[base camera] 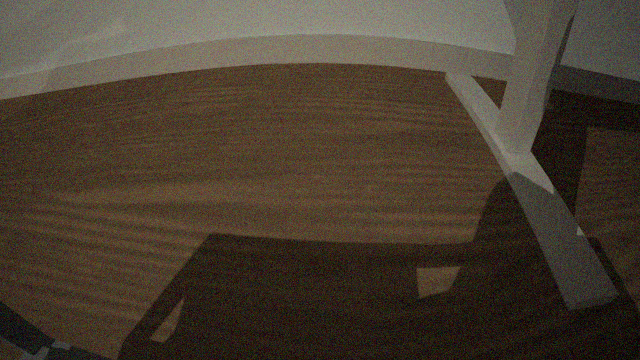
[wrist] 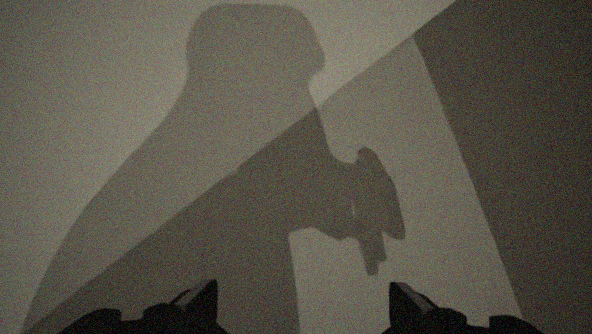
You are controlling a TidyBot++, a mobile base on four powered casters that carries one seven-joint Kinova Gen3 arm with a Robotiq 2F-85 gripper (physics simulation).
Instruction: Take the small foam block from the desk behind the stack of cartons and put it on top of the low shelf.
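Frame: origin at the arm's base, x left, y back, z up, level; metres.
Seen in the pictures: gripper, fingertip midpoint: (wrist: 302,301).
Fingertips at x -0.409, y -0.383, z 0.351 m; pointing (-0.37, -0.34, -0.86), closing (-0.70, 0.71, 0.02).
Note:
A point is followed by its place in that frame.
My gripper (wrist: 302,301) @[y -0.383, x -0.409, z 0.351 m] is open, with its two dark fingertips wide apart at the bottom of the wrist view and no object between them. Beyond it is a plain pale surface with the arm's shadow across it; whether this is a wall or another surface I cannot tell. The foam block, the stack of cartons and the low shelf do not show in either view. A pale upright leg (base camera: 531,75) @[y -0.575, x -0.321, z -0.213 m] on a long slanting foot (base camera: 562,245) stands at the right of the base camera view; it looks like a desk's leg, but no desk top shows.
A pale wall (base camera: 310,15) @[y -1.023, x 0.086, z -0.251 m] with a skirting board (base camera: 310,49) @[y -1.010, x 0.086, z -0.354 m] runs along the far side of the wooden floor (base camera: 280,150) @[y -0.576, x 0.096, z -0.397 m]. A large dark shadow lies across the near floor. A dark object (base camera: 20,327) with light parts shows at the lower left corner. The light is dim.

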